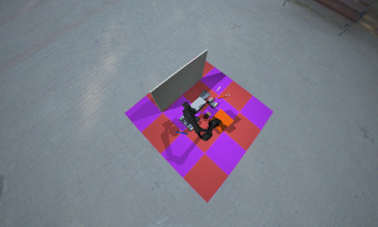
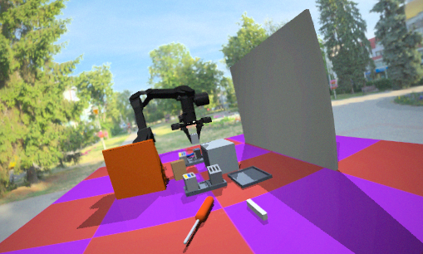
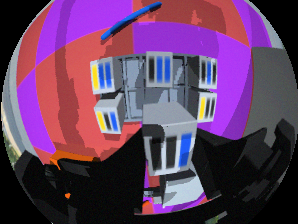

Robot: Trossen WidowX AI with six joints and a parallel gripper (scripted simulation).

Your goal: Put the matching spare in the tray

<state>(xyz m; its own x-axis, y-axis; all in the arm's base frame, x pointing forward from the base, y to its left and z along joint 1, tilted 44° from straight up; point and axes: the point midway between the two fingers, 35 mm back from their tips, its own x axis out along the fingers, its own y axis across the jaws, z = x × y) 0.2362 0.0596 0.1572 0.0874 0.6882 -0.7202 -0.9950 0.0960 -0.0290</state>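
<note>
Now: the grey tray 70 mm ahead of my gripper tip, 360 mm to the right of it and 100 mm below it. Also, from my gripper tip: grey spare block: 20 mm above; then grey box: 40 mm ahead, 170 mm to the right, 50 mm below; then brown block: 120 mm behind, 180 mm to the right, 70 mm below.
</note>
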